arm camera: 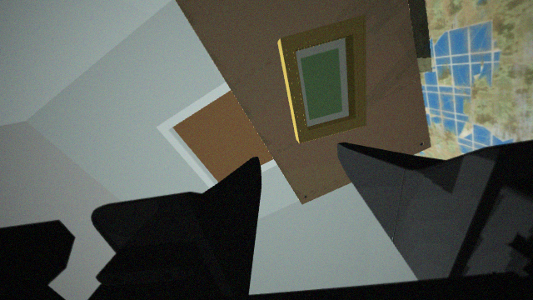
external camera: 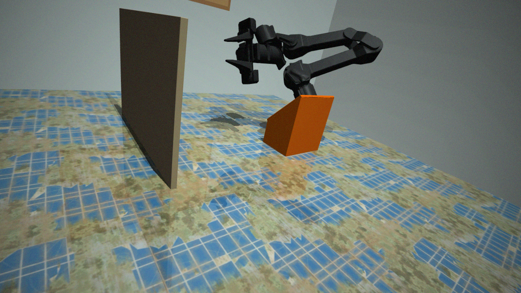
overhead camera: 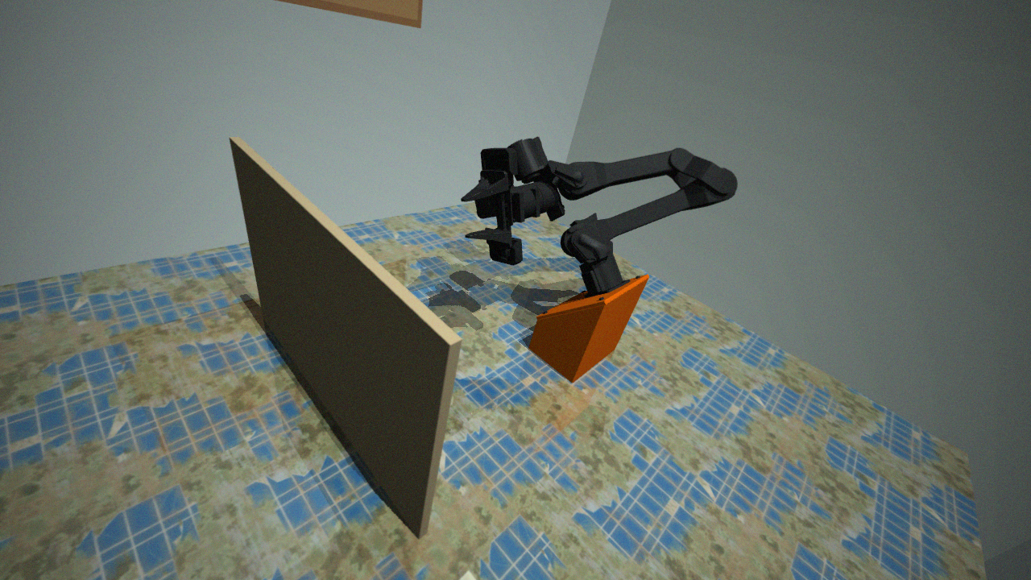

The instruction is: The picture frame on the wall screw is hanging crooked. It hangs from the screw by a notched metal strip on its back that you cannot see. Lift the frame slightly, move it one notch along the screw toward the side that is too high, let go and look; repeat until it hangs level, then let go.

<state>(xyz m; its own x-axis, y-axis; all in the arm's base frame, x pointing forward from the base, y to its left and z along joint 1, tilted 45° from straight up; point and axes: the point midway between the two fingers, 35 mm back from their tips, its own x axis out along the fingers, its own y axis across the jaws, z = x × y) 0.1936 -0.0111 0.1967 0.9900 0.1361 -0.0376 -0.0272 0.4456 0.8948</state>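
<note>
Now: the picture frame 21 cm ahead of my gripper tip, 3 cm to the left of it and 9 cm below it. The rest, counted from my gripper tip: wall panel (22 cm ahead, 3 cm to the left, 10 cm below).
</note>
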